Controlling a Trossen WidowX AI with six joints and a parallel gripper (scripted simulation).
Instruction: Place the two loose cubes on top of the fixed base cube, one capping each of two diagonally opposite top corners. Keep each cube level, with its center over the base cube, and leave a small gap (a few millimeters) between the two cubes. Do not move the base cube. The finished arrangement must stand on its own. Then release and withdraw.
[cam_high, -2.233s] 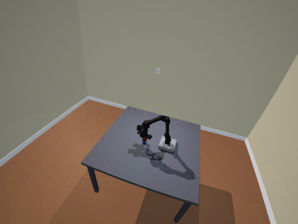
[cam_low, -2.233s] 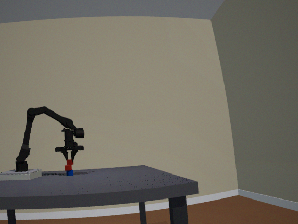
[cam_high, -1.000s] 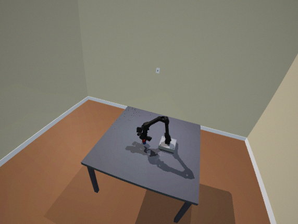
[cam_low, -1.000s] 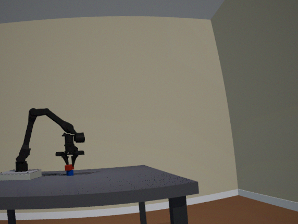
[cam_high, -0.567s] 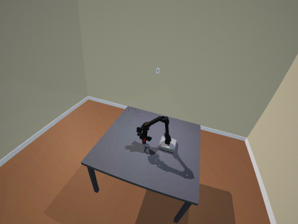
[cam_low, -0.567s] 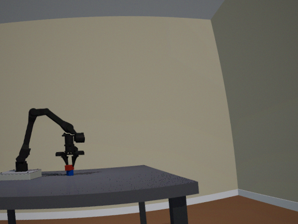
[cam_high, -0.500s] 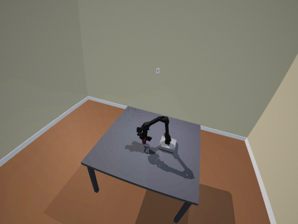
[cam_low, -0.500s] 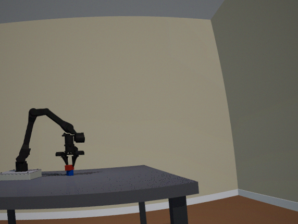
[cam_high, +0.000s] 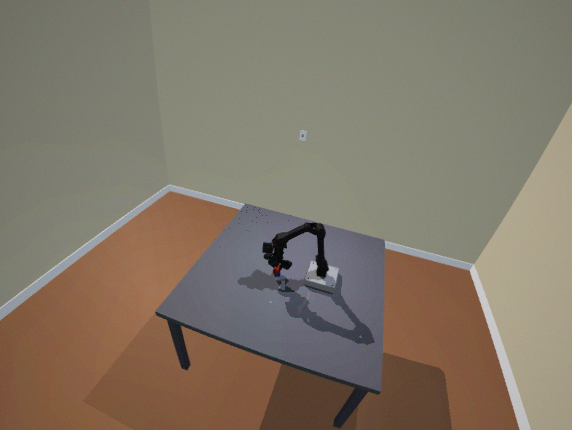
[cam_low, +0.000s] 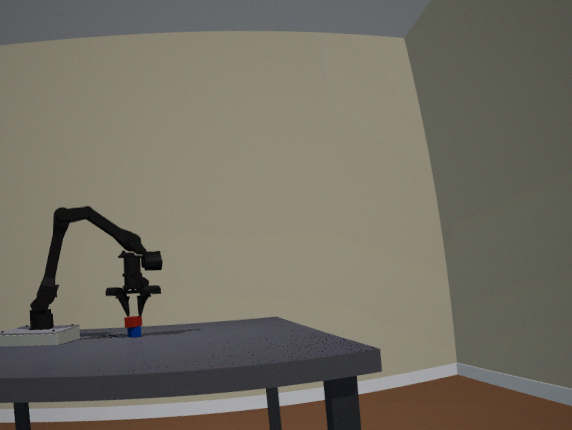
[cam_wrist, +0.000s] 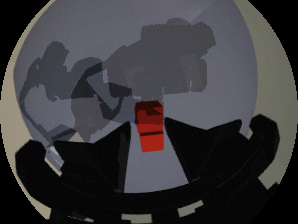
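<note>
My gripper tip is now 5 cm above the blue base cube and 2 cm to the left of it.
</note>
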